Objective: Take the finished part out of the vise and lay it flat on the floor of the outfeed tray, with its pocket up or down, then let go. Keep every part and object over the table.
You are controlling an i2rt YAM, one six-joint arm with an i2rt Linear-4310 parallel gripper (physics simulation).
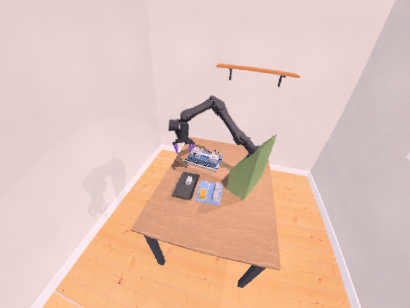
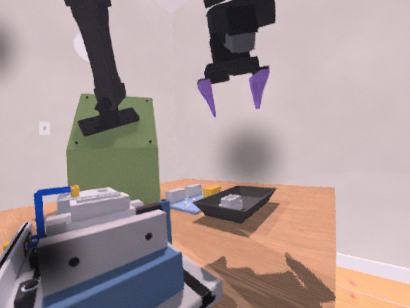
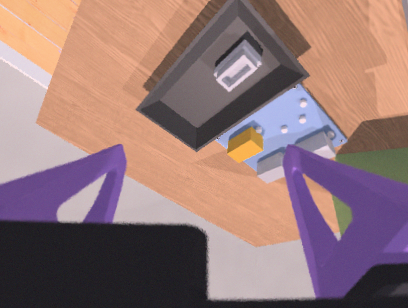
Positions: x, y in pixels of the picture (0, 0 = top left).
Labels:
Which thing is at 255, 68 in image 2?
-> My gripper.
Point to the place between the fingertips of my gripper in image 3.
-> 204, 153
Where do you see a yellow block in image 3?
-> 248, 143

